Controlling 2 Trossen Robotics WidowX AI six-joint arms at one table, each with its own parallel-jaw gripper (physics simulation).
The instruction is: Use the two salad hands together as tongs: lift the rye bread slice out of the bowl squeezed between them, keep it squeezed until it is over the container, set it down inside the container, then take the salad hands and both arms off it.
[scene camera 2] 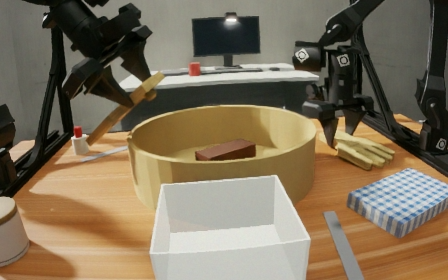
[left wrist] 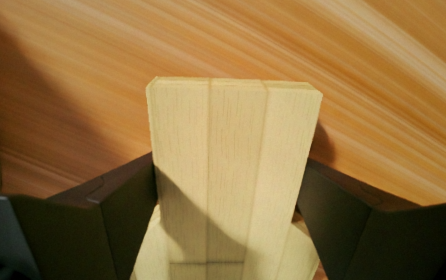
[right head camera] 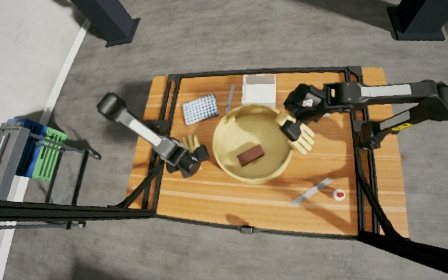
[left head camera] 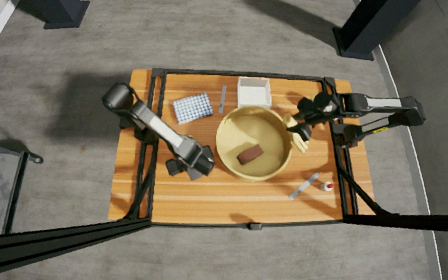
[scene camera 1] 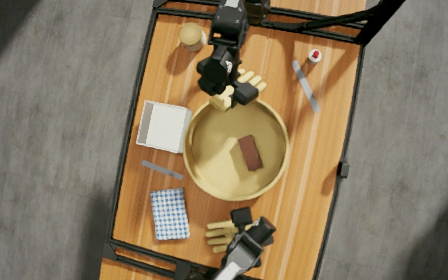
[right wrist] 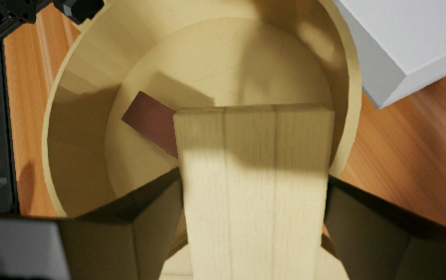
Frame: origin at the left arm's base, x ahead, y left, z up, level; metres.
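Seen in the pictures: left gripper, fingertip midpoint: (scene camera 2: 338, 143) (left wrist: 227, 161); right gripper, fingertip midpoint: (scene camera 2: 143, 96) (right head camera: 283, 122) (left head camera: 288, 124) (scene camera 1: 225, 101) (right wrist: 250, 178); left arm's base, origin of the base link: (scene camera 2: 433, 149) (left head camera: 149, 137) (scene camera 1: 202, 277); right arm's base, origin of the base link: (scene camera 2: 1, 183) (right head camera: 363, 143) (left head camera: 341, 142) (scene camera 1: 257, 14).
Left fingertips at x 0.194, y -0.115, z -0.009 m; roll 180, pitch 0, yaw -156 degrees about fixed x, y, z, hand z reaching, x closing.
Observation:
Pixels of each thing's middle, then the offset from my left fingertips to it.
- brown rye bread slice, body centre: (right wrist: 165, 127) (scene camera 2: 226, 155) (scene camera 1: 250, 153) (right head camera: 250, 155) (left head camera: 250, 154) dz +0.013, dx +0.256, dy +0.046 m
- wide yellow bowl, body centre: (right wrist: 189, 109) (scene camera 2: 222, 152) (scene camera 1: 236, 147) (right head camera: 253, 143) (left head camera: 253, 143) dz +0.036, dx +0.266, dy +0.091 m
- open white container, body centre: (scene camera 2: 225, 237) (scene camera 1: 164, 127) (right head camera: 259, 92) (left head camera: 253, 95) dz +0.028, dx +0.283, dy +0.341 m
- wooden salad hand, body centre: (right wrist: 252, 267) (scene camera 2: 125, 112) (scene camera 1: 237, 91) (right head camera: 294, 132) (left head camera: 294, 133) dz +0.125, dx +0.425, dy +0.111 m
- blue-checked cloth block, body centre: (scene camera 2: 405, 197) (scene camera 1: 170, 214) (left head camera: 193, 108) (right head camera: 200, 109) dz +0.001, dx -0.008, dy +0.272 m
- grey flat bar, body centre: (scene camera 2: 341, 242) (scene camera 1: 162, 169) (right head camera: 230, 98) (left head camera: 222, 99) dz -0.010, dx +0.135, dy +0.334 m
- red-capped bottle, body centre: (scene camera 2: 79, 139) (scene camera 1: 315, 56) (right head camera: 338, 195) (left head camera: 327, 186) dz +0.022, dx +0.605, dy -0.100 m
- lidded jar, body centre: (scene camera 1: 192, 37) dz +0.024, dx +0.602, dy +0.314 m
The brown rye bread slice (left head camera: 250, 154) (right head camera: 250, 155) (scene camera 1: 250, 153) (scene camera 2: 226, 149) (right wrist: 149, 120) lies in the wide yellow bowl (left head camera: 240, 125) (scene camera 1: 215, 160) (scene camera 2: 150, 175). The open white container (left head camera: 254, 95) (scene camera 1: 164, 127) (scene camera 2: 200, 205) stands beside the bowl. My right gripper (scene camera 2: 140, 93) (right wrist: 250, 178) is shut on the handle of one wooden salad hand (right head camera: 302, 142) (scene camera 1: 220, 101) (scene camera 2: 110, 122), holding it tilted in the air by the bowl's rim. My left gripper (scene camera 2: 340, 140) (left wrist: 227, 161) is shut on the handle of the other salad hand (right head camera: 191, 143) (scene camera 1: 220, 236) (scene camera 2: 367, 152), low at the table on the bowl's other side.
A blue-checked cloth block (left head camera: 193, 108) (scene camera 1: 170, 214) and a grey flat bar (left head camera: 223, 99) lie near the container. Another bar (left head camera: 304, 186) and a red-capped bottle (left head camera: 327, 186) (scene camera 2: 80, 145) are on the right arm's side. A lidded jar (scene camera 1: 192, 36) (scene camera 2: 10, 235) stands near the right arm.

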